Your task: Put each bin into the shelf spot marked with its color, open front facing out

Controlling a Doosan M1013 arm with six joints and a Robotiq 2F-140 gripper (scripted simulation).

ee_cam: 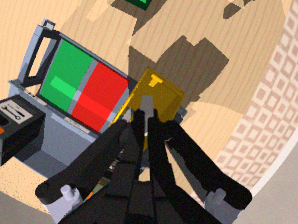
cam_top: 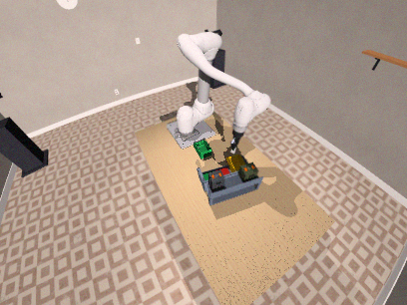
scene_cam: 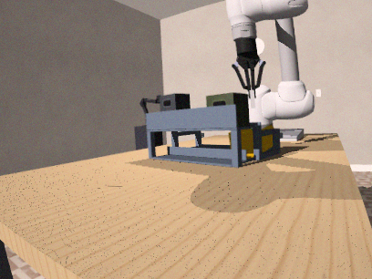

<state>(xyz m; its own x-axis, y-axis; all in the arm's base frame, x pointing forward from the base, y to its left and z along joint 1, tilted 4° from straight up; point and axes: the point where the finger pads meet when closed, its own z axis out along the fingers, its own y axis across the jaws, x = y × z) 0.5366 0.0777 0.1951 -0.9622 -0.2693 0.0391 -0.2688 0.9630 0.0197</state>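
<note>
Right now my hand is 50 mm short of the yellow bin, 10 mm to the right of it and 140 mm above it. Also, from my hand: dark box 120 mm ahead, 250 mm to the right, 30 mm below; green bin 280 mm behind, 90 mm to the right, 160 mm below.
</note>
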